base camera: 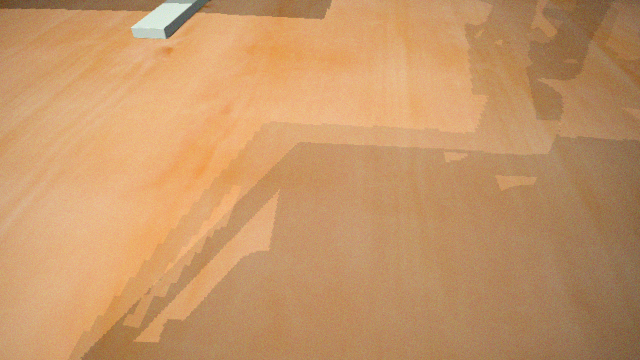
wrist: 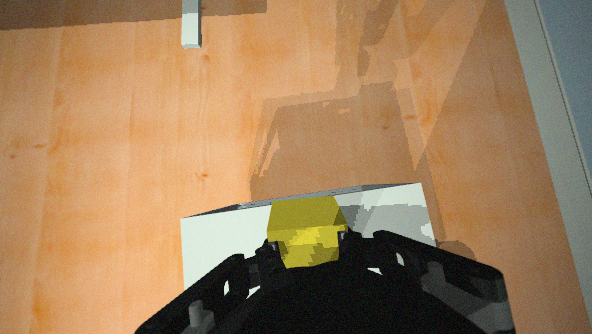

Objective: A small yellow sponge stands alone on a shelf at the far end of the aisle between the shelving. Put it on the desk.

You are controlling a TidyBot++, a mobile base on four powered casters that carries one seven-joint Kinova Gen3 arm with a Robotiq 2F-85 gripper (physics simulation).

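Places are measured from the arm's base along level axes (x down, y left, z ahead), in centimetres.
Pixels of known places: gripper, fingertip midpoint: (wrist: 306, 236).
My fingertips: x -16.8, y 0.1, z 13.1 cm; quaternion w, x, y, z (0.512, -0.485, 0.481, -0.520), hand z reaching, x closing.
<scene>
Behind a point stands the place of what it marks.
The yellow sponge (wrist: 306, 225) @(x -20.0, y 0.1, z 14.8 cm) shows low in the middle of the wrist view, between the black fingers. My gripper (wrist: 306, 236) @(x -16.7, y 0.1, z 13.1 cm) is shut on it, with a finger against each side. The sponge is held above the white top of my own base (wrist: 220, 240) @(x 1.4, y 17.2, z 9.7 cm). Its lower part is hidden by the gripper. The desk cannot be made out for certain in either view.
A pale bar, like a leg or foot of furniture (base camera: 157, 22) (wrist: 191, 30), lies ahead on the left on the wooden floor (base camera: 350, 90) @(x 39.7, y -3.7, z 71.5 cm) (wrist: 125, 125) @(x 39.7, y 74.8, z 57.6 cm). A pale skirting (wrist: 555, 125) @(x 34.8, y -110.6, z 27.6 cm) and a blue-grey wall (wrist: 570, 60) @(x 27.6, y -113.6, z 51.3 cm) run along the right. Shadows cross the floor ahead.
</scene>
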